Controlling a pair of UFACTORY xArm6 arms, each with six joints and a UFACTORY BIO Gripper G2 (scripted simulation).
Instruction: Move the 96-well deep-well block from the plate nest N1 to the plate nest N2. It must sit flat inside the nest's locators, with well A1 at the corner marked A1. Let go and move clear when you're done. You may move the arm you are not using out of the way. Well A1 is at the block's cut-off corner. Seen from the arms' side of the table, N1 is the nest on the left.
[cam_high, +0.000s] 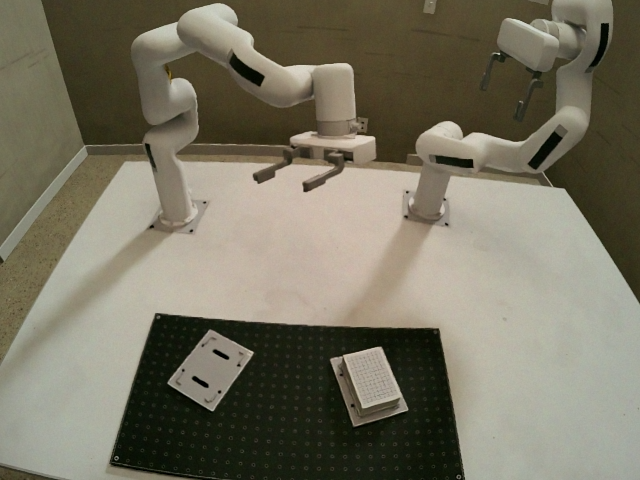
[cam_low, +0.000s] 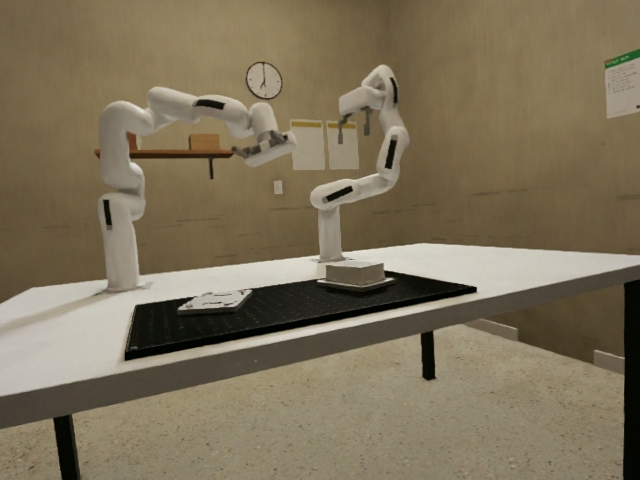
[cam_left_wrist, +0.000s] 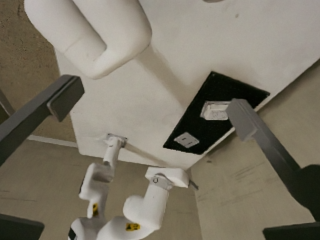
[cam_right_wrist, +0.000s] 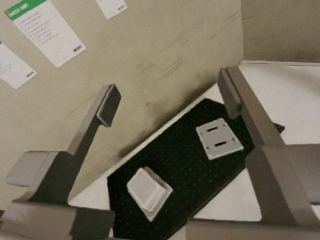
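Note:
My right gripper is now 20 cm short of the white deep-well block, 16 cm to the right of it and 36 cm above it. From my right hand the other things lie so: nest N2: 15 cm ahead, 18 cm to the right, 38 cm below; nest N1: 20 cm ahead, 16 cm to the left, 38 cm below.

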